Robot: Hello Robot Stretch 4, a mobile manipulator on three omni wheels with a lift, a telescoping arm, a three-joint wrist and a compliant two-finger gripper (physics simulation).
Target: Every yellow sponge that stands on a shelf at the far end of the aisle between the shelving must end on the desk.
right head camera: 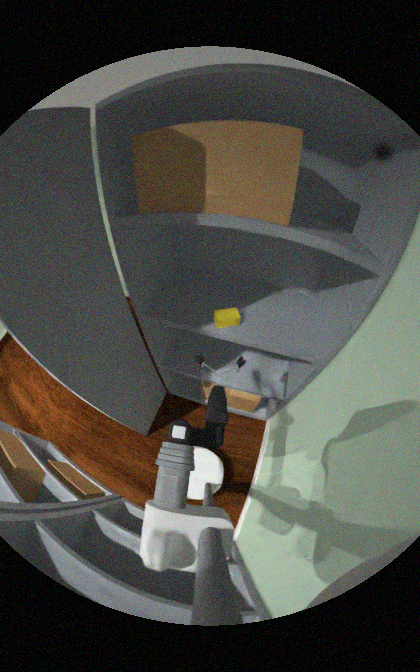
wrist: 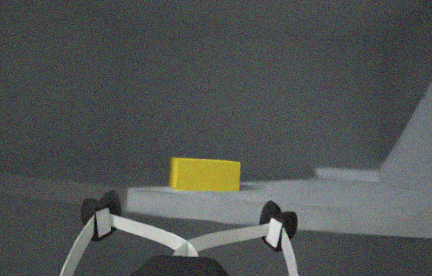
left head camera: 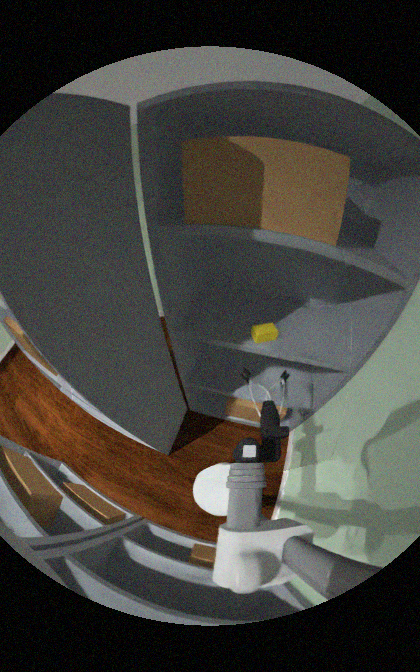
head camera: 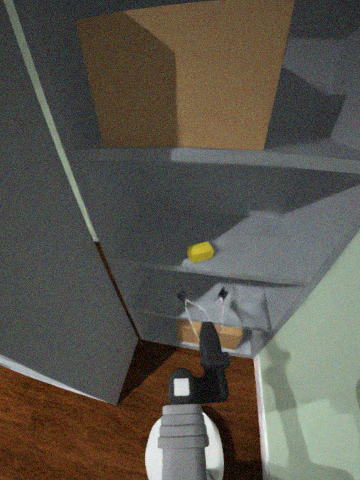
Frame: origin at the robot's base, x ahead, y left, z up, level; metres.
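Seen in the pictures: gripper, fingertip midpoint: (wrist: 191,212) (head camera: 201,289).
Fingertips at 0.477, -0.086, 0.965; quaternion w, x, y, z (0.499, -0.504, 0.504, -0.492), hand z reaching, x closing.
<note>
A point is followed by its place in that frame, as x, y, z.
A yellow sponge (head camera: 200,252) {0.629, -0.096, 1.008} (left head camera: 264,332) (right head camera: 227,317) (wrist: 205,174) {0.625, -0.100, 0.987} lies near the front edge of a grey shelf at the far end. My gripper (head camera: 203,295) {0.477, -0.086, 0.965} (left head camera: 266,375) (right head camera: 220,361) (wrist: 191,212) {0.477, -0.086, 0.965} is open, with its two fingertips well apart and no object between them. It is in front of the shelf, short of the sponge. In the wrist view the sponge shows beyond and a little above the line of the fingertips, between them left to right. The desk does not show in these views.
A large brown box (head camera: 227,75) {0.592, -0.122, 1.573} (left head camera: 305,187) (right head camera: 252,170) stands on the shelf above. A smaller brown box (head camera: 231,337) {0.545, -0.342, 0.275} is on the bottom shelf. A tall grey panel (head camera: 50,280) {0.436, 0.410, 1.092} stands at the left, a pale green wall (head camera: 315,350) {0.290, -0.533, 0.769} at the right.
</note>
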